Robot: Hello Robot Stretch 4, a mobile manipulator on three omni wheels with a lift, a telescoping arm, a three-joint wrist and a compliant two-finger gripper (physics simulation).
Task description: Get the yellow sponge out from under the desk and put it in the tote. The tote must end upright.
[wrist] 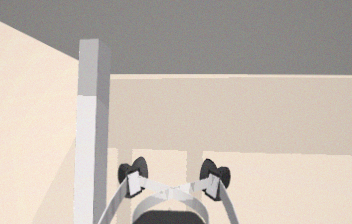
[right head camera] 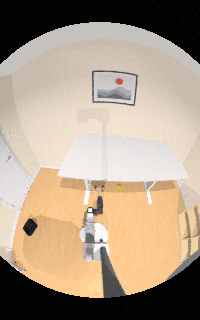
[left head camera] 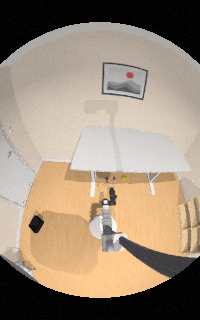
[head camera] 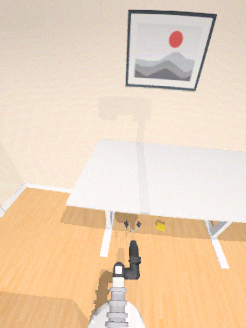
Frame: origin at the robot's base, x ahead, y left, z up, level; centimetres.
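Seen in the pictures: gripper, fingertip midpoint: (wrist: 174, 170) (right head camera: 98, 184) (left head camera: 109, 176) (head camera: 132, 220); robot's base, link origin: (right head camera: 94, 233).
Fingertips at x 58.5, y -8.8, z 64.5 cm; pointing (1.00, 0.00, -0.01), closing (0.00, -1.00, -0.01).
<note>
Pixels of each thing's top centre, then the offset from my fingertips to it. "spot": a spot on its surface instead. Level surfaces: height alone.
- yellow sponge, top centre: (head camera: 161, 226) (right head camera: 119, 186) (left head camera: 124, 178) dx +28.5, dy -40.4, dz -62.8 cm
- white desk, surface height: dz +27.7 cm
- black tote, top centre: (left head camera: 33, 223) (right head camera: 27, 226) dx -71.6, dy +130.6, dz -57.3 cm
- left desk leg, surface spot: (wrist: 87, 150) spot: dx +26.4, dy +21.2, dz -2.0 cm
The yellow sponge (head camera: 160, 226) (left head camera: 124, 178) (right head camera: 119, 187) lies on the floor under the white desk (head camera: 160, 180) (left head camera: 130, 150) (right head camera: 122, 157), between its two legs. My gripper (head camera: 132, 225) (left head camera: 110, 179) (right head camera: 99, 188) (wrist: 174, 170) is open and empty, at the desk's front edge, to the left of the sponge and just right of the left leg. In the wrist view the desk's underside is above the fingers; the sponge does not show there. The black tote (left head camera: 36, 224) (right head camera: 30, 227) stands on the floor at the far left; whether it is upright is hard to tell.
The left desk leg (head camera: 106, 235) (wrist: 87, 150) is close beside the gripper on its left. The right desk leg (head camera: 218, 245) is beyond the sponge. A wooden shelf unit stands at the right wall. A framed picture (head camera: 170, 50) hangs above the desk. A door is at the left.
</note>
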